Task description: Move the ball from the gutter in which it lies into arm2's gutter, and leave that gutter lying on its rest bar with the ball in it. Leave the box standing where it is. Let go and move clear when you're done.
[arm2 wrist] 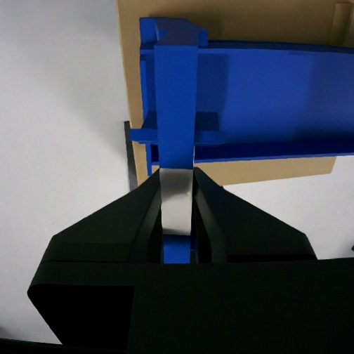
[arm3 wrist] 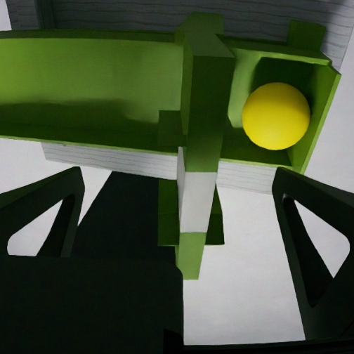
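Note:
The blue gutter (arm2 wrist: 275,90) lies over a tan board in the arm2 wrist view; no ball shows in its visible part. Arm2's gripper (arm2 wrist: 176,172) is shut on the white band of its upright handle (arm2 wrist: 176,200). The green gutter (arm3 wrist: 100,70) lies over a grey wood-grained board in the arm3 wrist view. The yellow ball (arm3 wrist: 276,116) rests inside it near the closed right end. Arm3's gripper (arm3 wrist: 178,170) is open, its fingers apart on either side of the green handle (arm3 wrist: 197,200), not touching it. Arm1's gripper does not show. I cannot identify the box.
The tan board (arm2 wrist: 275,172) reaches past the blue gutter's sides, with a small tan raised piece (arm2 wrist: 341,22) at the upper right. The grey board (arm3 wrist: 125,160) extends beyond the green gutter's sides. A dark block (arm3 wrist: 120,215) lies below the green gutter, left of its handle.

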